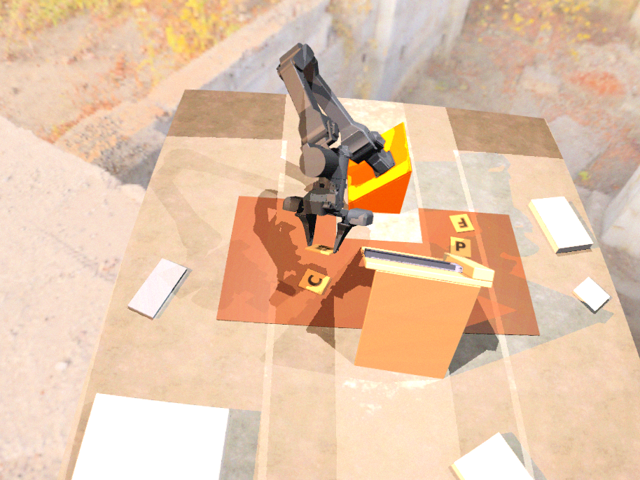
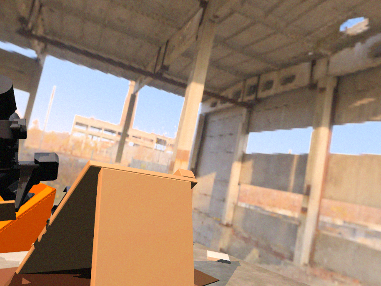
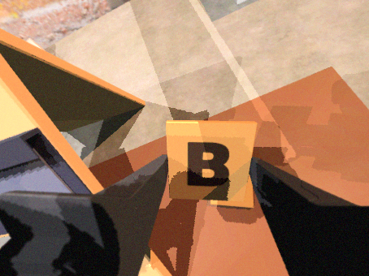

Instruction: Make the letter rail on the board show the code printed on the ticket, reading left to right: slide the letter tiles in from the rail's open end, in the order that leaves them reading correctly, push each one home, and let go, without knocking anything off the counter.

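The white ticket is 180 mm to the left of my gripper tip and 40 mm below it. Round my gripper tip: orange mat 100 mm behind, 170 mm to the left, 160 mm below; then grey slab 30 mm behind, 380 mm to the right, 150 mm below.
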